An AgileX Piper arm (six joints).
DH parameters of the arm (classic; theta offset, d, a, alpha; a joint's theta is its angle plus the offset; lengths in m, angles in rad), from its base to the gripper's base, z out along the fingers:
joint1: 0 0.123 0 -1.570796
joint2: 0.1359 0 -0.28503 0
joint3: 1.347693 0 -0.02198 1.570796
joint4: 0 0.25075 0 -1.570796
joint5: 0 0 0 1.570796
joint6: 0 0.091 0 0
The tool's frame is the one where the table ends.
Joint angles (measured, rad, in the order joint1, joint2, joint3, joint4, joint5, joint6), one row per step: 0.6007, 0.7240, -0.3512, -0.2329, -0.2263, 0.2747; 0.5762, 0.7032, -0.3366, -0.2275, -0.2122, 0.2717; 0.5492, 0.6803, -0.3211, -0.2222, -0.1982, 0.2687; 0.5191, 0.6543, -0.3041, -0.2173, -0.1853, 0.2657; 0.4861, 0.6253, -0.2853, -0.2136, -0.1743, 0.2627; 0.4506, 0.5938, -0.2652, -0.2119, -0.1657, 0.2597; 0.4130, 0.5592, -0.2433, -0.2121, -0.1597, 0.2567; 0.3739, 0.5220, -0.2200, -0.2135, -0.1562, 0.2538; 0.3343, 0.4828, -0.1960, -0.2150, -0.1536, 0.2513; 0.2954, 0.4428, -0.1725, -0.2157, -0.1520, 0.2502; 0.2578, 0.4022, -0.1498, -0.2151, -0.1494, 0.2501
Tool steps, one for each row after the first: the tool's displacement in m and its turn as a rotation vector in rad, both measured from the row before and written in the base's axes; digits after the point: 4 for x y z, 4 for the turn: -0.0011, -0.0056, -0.0030, -0.0030, 0.0069, -0.0289; -0.0014, -0.0060, -0.0031, -0.0022, 0.0058, -0.0312; -0.0018, -0.0064, -0.0032, -0.0009, 0.0035, -0.0339; -0.0023, -0.0067, -0.0034, -0.0002, 0.0004, -0.0360; -0.0027, -0.0068, -0.0035, -0.0002, -0.0036, -0.0374; -0.0033, -0.0068, -0.0037, -0.0003, -0.0078, -0.0386; -0.0037, -0.0066, -0.0039, 0.0000, -0.0115, -0.0393; -0.0041, -0.0063, -0.0040, 0.0006, -0.0134, -0.0397; -0.0043, -0.0057, -0.0039, 0.0029, -0.0148, -0.0391; -0.0043, -0.0052, -0.0039, 0.0046, -0.0147, -0.0382
